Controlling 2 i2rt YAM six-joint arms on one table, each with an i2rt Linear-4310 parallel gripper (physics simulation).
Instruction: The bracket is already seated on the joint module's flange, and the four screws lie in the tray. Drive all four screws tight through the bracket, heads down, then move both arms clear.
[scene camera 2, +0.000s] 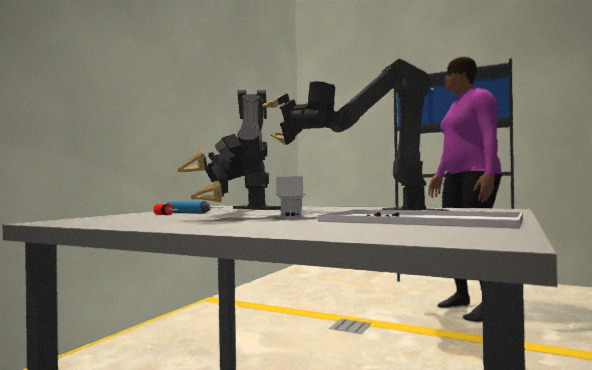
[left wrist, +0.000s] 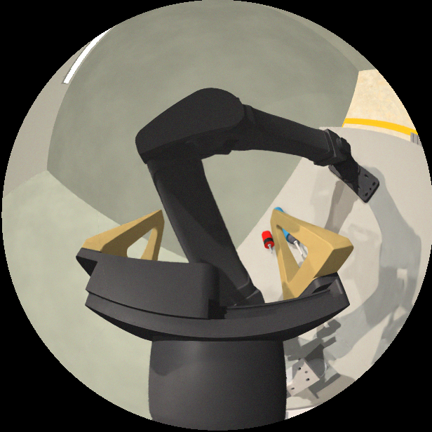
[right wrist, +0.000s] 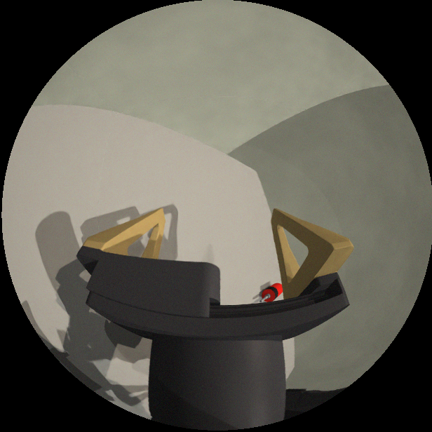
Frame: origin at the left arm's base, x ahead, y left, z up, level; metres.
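Seen in the pictures: left gripper, fingertip midpoint: (scene camera 2: 267, 119); right gripper, fingertip midpoint: (scene camera 2: 184, 183); right arm's base, link origin: (scene camera 2: 256, 208).
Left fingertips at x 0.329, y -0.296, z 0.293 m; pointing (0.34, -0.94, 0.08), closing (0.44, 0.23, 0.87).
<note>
A point is followed by its place in that frame.
The grey joint module with the bracket on top (scene camera 2: 289, 196) @(x 0.399, y -0.074, z 0.058 m) stands on the table; its bracket with holes shows low in the left wrist view (left wrist: 301, 376). Small black screws (scene camera 2: 384, 213) @(x 0.160, y 0.031, z 0.006 m) lie in the flat grey tray (scene camera 2: 405, 216) @(x 0.167, y 0.109, z 0.003 m) at the right. A blue screwdriver with a red cap (scene camera 2: 182, 208) @(x 0.524, y -0.525, z 0.016 m) lies at the table's left end; it also shows in the left wrist view (left wrist: 278, 238) and its red cap in the right wrist view (right wrist: 271, 292). My right gripper (scene camera 2: 199, 180) is open and empty just above the screwdriver. My left gripper (scene camera 2: 276, 119) @(x 0.329, y -0.296, z 0.293 m) is open and empty, high above the module.
A person in a purple top (scene camera 2: 460, 147) stands at the right behind the table. My right arm's base (scene camera 2: 256, 198) @(x 0.246, y -0.518, z 0.040 m) stands just left of the module. A yellow line (scene camera 2: 331, 316) runs across the floor.
</note>
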